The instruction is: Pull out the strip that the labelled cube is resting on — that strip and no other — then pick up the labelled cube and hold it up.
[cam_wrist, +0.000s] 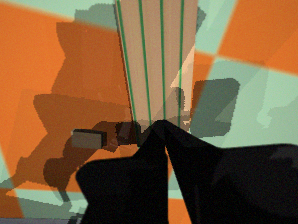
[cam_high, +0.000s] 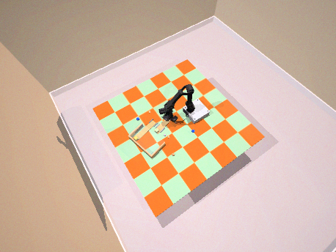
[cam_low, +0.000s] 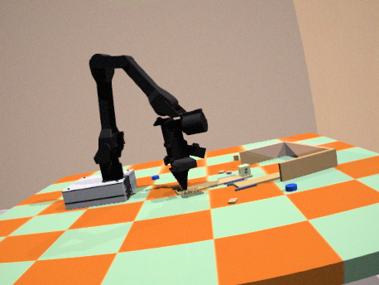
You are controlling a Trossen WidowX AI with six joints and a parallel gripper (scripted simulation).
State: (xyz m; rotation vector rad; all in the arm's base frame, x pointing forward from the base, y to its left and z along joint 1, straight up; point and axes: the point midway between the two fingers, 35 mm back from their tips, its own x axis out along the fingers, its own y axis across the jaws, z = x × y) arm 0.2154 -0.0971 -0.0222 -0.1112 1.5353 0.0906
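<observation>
Right now my gripper tip is 19 cm short of the labelled cube, 2 cm to the right of it and 2 cm below it.
</observation>
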